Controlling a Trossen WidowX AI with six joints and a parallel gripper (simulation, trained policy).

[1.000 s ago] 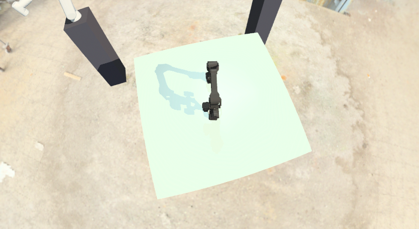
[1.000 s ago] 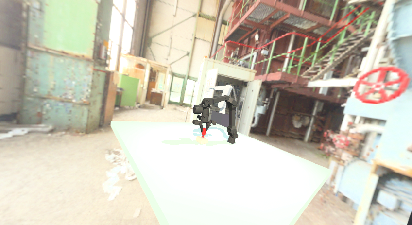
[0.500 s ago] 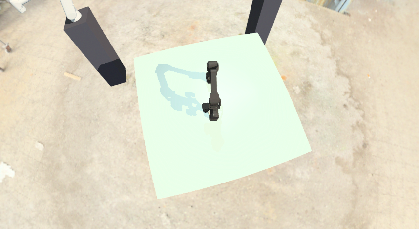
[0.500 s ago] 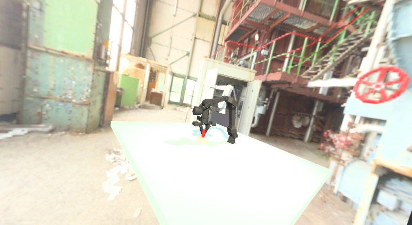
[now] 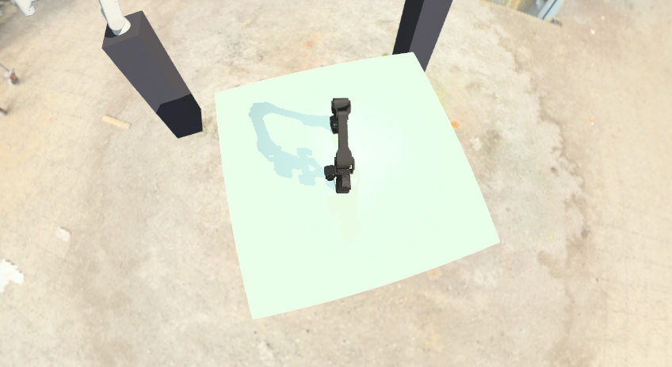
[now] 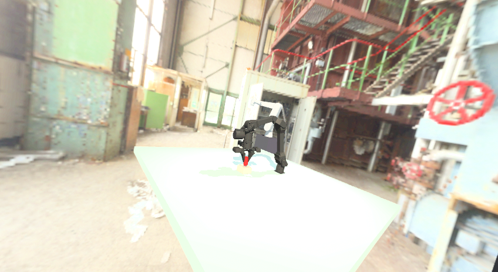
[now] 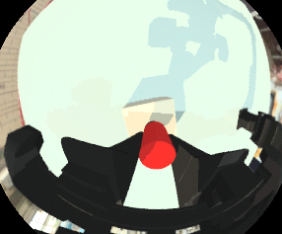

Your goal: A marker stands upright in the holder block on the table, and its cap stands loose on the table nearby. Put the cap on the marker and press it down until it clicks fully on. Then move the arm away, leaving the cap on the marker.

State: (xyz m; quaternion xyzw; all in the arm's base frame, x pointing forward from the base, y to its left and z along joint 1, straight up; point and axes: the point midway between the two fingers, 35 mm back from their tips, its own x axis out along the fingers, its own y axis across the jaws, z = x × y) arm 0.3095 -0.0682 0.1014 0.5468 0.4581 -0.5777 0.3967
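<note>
My gripper tip is now 1 cm below the red cap. From my gripper tip the other things lie so: holder block (5 cm below).
</note>
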